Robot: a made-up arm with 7 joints.
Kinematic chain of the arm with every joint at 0, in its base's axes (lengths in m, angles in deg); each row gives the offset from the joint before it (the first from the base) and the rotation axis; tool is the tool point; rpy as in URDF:
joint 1: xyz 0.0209 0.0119 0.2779 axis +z
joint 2: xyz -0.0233 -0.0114 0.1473 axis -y
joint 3: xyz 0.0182 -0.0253 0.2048 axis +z
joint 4: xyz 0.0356 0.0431 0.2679 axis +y
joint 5: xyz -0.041 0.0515 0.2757 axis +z
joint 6: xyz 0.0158 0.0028 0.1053 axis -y
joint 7: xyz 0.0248 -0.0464 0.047 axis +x
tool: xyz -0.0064 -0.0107 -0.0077 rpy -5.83 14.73 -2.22
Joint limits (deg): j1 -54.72..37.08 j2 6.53..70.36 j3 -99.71..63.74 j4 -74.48..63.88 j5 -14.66..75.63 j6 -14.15..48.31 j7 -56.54..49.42
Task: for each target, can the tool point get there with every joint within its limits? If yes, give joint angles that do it. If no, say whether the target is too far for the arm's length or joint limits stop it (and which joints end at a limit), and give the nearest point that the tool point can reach.
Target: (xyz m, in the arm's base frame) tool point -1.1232 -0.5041 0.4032
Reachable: no: too far | nearest point -0.7859 -0.3520 0.5118 | short by 0.386 m
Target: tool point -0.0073 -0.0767 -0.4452
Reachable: no: joint limits stop it (at a limit: joint 1, joint 2, joint 4, joint 5, joint 6, joint 7) | nearest point -0.4667 -0.4125 0.2441 | short by 0.894 m
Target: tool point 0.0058 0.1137 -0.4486
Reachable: no: joint limits stop it (at a limit: joint 1, joint 2, joint 4, joint 5, joint 6, joint 7) | nearest point -0.3501 0.5386 0.2458 | short by 0.888 m
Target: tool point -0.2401 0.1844 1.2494
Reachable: yes | joints -11.85 21.56 -77.94 -25.40 57.54 35.72 -36.51
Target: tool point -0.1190 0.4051 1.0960
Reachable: yes | joints -30.93 20.46 -70.99 -48.18 9.80 42.58 -37.63
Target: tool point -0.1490 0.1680 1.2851
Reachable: yes | joints -32.79 28.33 -0.34 22.06 41.36 1.80 13.23
